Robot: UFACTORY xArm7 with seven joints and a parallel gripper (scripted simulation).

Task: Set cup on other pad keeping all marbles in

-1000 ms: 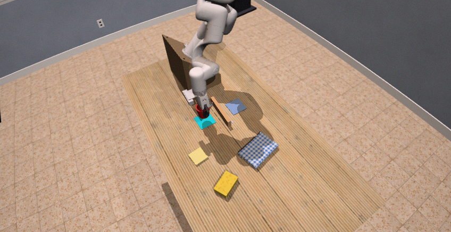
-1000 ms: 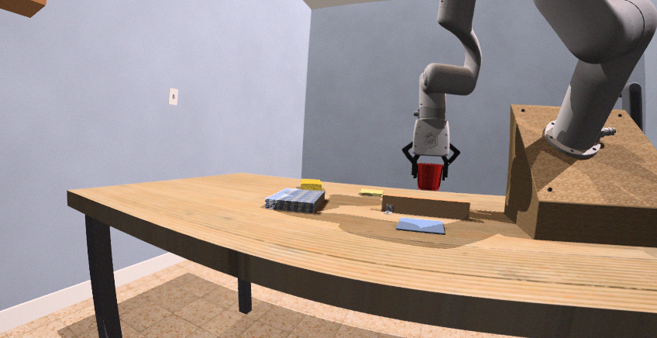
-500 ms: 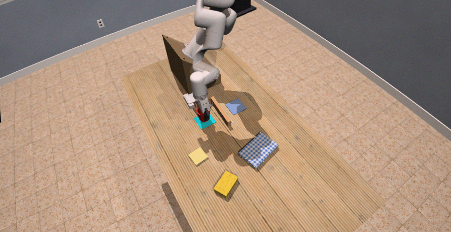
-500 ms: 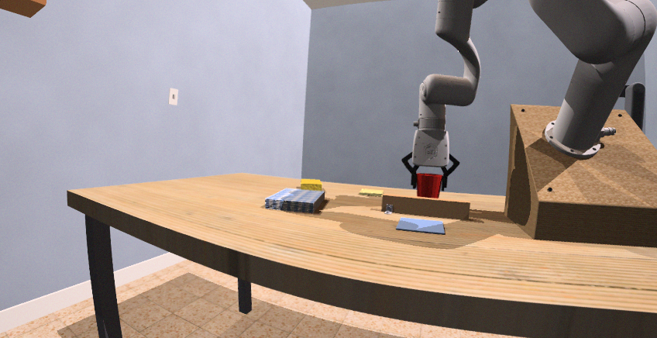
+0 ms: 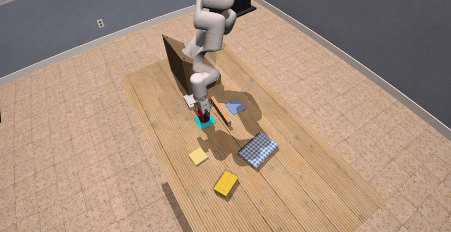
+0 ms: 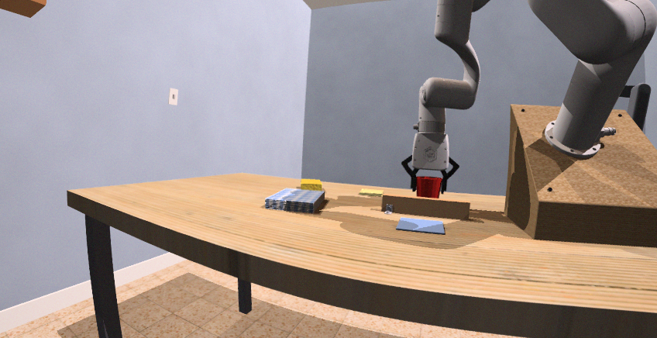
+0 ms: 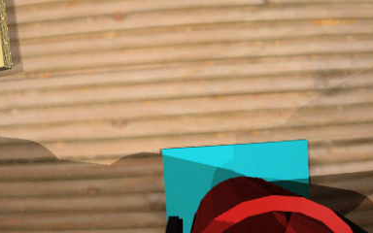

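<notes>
The red cup is 2 cm below my hand. From my hand the other things lie so: cyan pad (6 cm below); then yellow sponge (39 cm ahead, 15 cm to the right, 4 cm below); then wooden rail (2 cm ahead, 10 cm to the left, 4 cm below).
</notes>
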